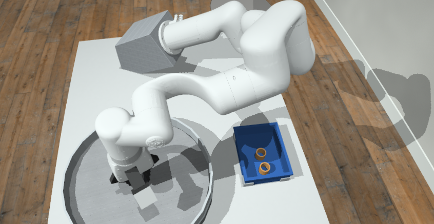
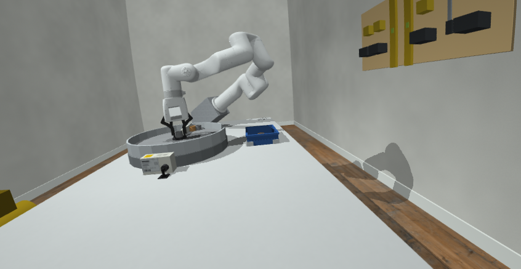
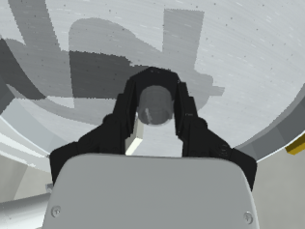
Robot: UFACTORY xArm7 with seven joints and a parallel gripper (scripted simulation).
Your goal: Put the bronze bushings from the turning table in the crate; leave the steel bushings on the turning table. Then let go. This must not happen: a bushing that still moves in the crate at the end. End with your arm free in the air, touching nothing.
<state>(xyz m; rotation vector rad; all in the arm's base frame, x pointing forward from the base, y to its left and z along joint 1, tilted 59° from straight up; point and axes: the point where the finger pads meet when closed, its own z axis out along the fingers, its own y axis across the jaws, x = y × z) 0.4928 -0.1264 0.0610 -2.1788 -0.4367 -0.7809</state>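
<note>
Right now my hand is 1 cm past the turning table, 1 cm to the left of it and 3 cm above it. The rest, counted from my hand: blue crate (13 cm behind, 35 cm to the left, 6 cm below).
</note>
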